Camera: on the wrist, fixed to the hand. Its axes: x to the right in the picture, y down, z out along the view.
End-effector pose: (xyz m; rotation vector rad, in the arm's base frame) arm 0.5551 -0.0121 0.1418 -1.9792 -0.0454 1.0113
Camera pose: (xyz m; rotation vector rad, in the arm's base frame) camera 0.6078 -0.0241 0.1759 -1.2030 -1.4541 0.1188
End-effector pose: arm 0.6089 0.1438 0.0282 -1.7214 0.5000 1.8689
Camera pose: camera 0.6717 0.1403 0.0167 -1.1589 -0.7968 0.8067
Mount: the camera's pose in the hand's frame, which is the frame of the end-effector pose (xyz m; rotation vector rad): 0.0088 -0.0349 -0.0528 -0.0329 -0.2135 -1.5667
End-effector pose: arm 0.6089 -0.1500 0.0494 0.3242 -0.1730 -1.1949
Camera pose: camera 0.5972 -0.1614 -0.0124 0.2785 -0.0558 -2.7836
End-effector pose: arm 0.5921 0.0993 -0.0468 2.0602 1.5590 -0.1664
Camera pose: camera 0.5511 0.1389 -0.0180 0.3341 2.5545 -0.8333
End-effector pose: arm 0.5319 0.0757 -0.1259 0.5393 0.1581 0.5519
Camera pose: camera 0.5403 0.0788 -0.1892 0.3005 0.3088 -1.0222
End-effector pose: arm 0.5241 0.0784 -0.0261 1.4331 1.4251 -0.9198
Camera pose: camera 0.4856 0.1291 -0.0200 -0.1185 2.2692 -1.8197
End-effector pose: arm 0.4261 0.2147 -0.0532 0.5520 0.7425 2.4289
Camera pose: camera 0.4050 0.2242 -0.1128 0.0685 0.6286 0.9030
